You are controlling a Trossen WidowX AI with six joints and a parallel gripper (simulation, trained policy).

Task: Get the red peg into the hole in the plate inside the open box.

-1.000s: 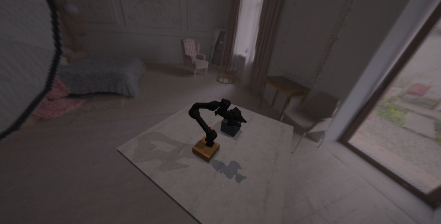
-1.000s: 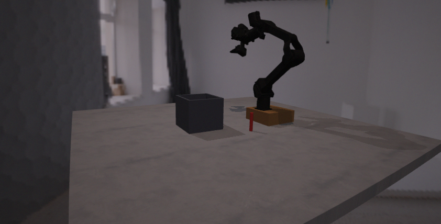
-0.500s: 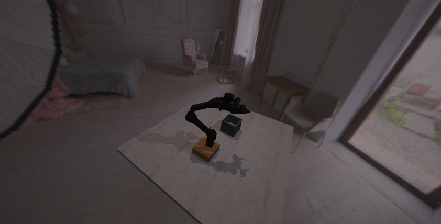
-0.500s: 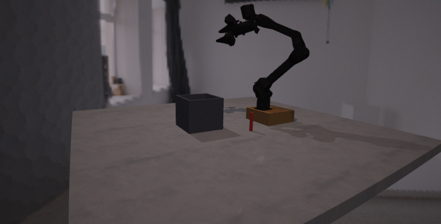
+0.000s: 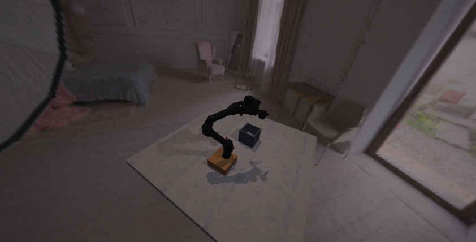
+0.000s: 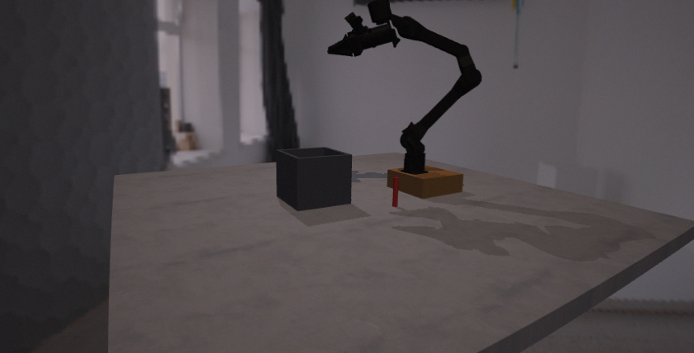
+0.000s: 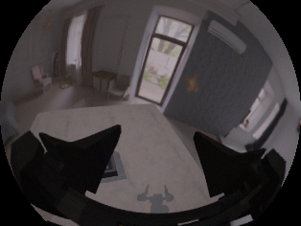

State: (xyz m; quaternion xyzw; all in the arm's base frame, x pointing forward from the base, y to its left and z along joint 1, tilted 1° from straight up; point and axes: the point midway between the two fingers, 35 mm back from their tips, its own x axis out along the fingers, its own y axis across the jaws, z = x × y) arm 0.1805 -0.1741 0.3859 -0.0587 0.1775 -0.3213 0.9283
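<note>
Now: the red peg 2 cm behind my gripper tip, 30 cm to the left of it and 39 cm below it. Also, from my gripper tip: pale plate: 13 cm ahead, 12 cm to the left, 39 cm below.
</note>
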